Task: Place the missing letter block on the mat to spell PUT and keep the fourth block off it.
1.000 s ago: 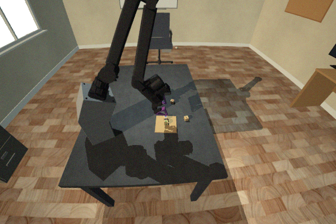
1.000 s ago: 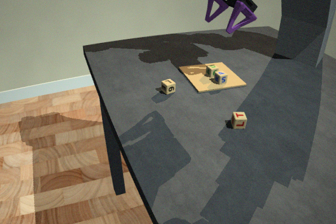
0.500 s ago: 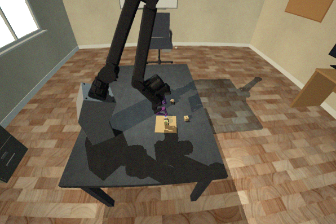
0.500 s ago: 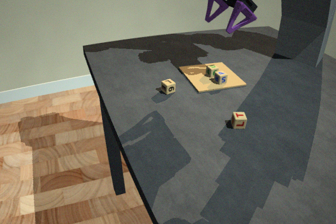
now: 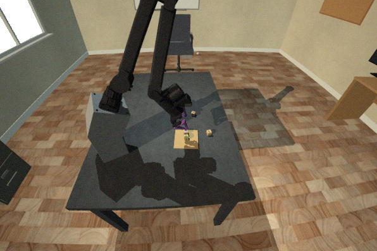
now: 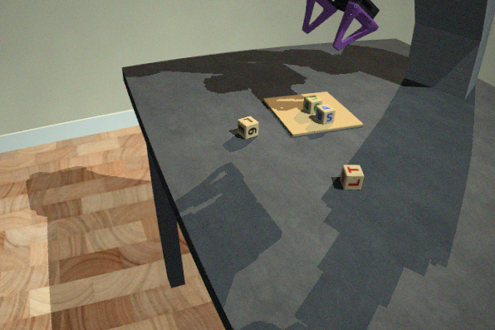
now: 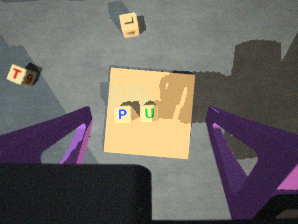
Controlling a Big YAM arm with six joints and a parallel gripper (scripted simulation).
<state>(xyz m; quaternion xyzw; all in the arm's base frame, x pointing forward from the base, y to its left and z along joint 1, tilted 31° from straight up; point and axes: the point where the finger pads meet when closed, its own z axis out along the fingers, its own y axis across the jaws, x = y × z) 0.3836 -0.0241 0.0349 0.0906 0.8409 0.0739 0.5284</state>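
The T block lies 80 mm ahead of my hand, 200 mm to the left of it and 130 mm below it. Round my hand: mat (150 mm below).
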